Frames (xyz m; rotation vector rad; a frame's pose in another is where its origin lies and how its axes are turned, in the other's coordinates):
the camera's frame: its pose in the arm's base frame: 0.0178 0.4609 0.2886 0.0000 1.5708 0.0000
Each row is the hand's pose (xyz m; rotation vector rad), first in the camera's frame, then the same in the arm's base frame.
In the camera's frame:
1: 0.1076 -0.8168 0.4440 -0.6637 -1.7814 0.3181
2: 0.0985 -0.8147 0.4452 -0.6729 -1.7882 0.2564
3: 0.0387 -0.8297 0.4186 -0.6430 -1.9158 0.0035
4: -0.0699 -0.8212 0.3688 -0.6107 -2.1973 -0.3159
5: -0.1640 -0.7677 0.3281 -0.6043 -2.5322 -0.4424
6: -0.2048 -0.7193 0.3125 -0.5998 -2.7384 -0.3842
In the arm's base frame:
1: 0.4618 -0.3559 0.1810 -0.2125 -0.2722 0.6038
2: 0.4630 -0.3538 0.1901 -0.2559 -0.2763 0.5711
3: 0.4364 -0.3688 0.2499 -0.3864 -0.3914 0.3906
4: 0.3866 -0.3603 0.3585 -0.5370 -0.6782 0.1709
5: 0.3459 -0.3068 0.4526 -0.5757 -1.0211 0.0890
6: 0.3303 -0.2584 0.4934 -0.5238 -1.2207 0.1148

